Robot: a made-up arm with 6 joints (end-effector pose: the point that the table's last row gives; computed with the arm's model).
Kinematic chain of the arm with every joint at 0, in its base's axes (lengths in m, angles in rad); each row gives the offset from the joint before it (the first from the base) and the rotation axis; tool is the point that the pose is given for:
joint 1: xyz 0 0 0.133 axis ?
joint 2: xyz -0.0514 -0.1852 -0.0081 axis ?
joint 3: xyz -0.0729 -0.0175 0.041 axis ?
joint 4: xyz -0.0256 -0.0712 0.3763 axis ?
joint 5: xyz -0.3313 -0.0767 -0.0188 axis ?
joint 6: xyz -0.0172 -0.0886 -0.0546 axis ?
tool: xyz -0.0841 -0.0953 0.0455
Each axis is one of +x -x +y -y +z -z.
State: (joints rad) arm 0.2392 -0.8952 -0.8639 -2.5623 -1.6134 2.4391
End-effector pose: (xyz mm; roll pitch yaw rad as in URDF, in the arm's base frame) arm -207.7 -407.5 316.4 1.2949 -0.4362 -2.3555
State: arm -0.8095 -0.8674 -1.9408 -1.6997 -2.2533 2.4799
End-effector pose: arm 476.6 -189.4 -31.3 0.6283 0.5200 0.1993
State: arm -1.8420 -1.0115 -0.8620 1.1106 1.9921 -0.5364
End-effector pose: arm 632.8 -432.9 -29.0 1.1690 0.3274 -3.0524
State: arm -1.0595 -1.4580 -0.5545 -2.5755 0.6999 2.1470
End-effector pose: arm 385.3 -429.3 557.2 -0.0775 0.7461 2.2730
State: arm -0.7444 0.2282 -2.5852 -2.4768 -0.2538 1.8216
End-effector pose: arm 266.6 32.5 -141.2 -1.0407 -0.2753 -1.6701
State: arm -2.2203 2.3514 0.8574 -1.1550 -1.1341 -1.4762
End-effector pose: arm -40.8 576.9 -197.3 0.5045 0.3393 -2.5911
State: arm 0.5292 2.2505 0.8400 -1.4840 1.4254 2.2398
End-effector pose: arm 334.6 -506.6 -355.9 -2.8612 -0.4926 -2.8571
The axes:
joint 1: -z
joint 2: +y
joint 3: -x
joint 4: -z
joint 5: +y
joint 6: +x

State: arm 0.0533 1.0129 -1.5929 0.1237 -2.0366 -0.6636
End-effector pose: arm -484.8 -421.1 391.9 -0.1876 -0.4082 -1.8501
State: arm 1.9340 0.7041 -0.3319 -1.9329 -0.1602 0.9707
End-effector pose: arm -678.7 -21.5 47.7 1.6523 -0.6072 -0.3946
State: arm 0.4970 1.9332 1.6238 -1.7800 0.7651 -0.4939
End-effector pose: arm 360.3 109.0 -212.9 0.6448 -0.3864 -2.7326
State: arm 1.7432 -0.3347 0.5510 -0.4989 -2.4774 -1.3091
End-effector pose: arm -270.0 508.8 444.5 2.5589 -0.4726 1.3964
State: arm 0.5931 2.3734 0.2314 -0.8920 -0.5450 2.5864
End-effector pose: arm -37.1 -646.3 60.5 -1.5280 0.6766 1.1603
